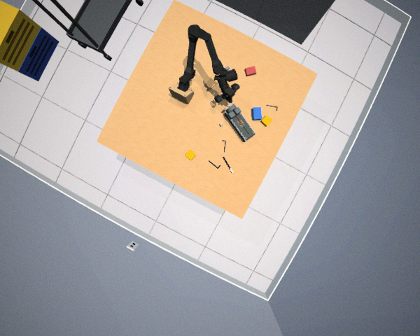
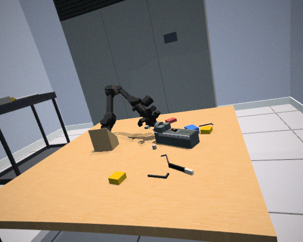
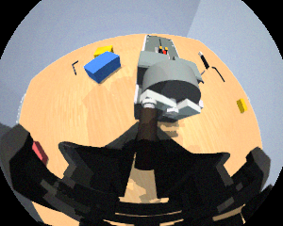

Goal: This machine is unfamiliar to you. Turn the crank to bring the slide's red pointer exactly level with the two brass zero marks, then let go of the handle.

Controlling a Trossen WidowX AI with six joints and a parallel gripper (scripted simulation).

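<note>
My gripper tip is now 1 cm past the dark crank handle, 1 cm to the right of it and 3 cm below it. The rest, counted from my gripper tip: small grey cube: 16 cm to the right, 6 cm below; then blue block: 21 cm ahead, 3 cm to the left, 6 cm below; then red pointer: 11 cm ahead, 10 cm to the right, 1 cm above.
</note>
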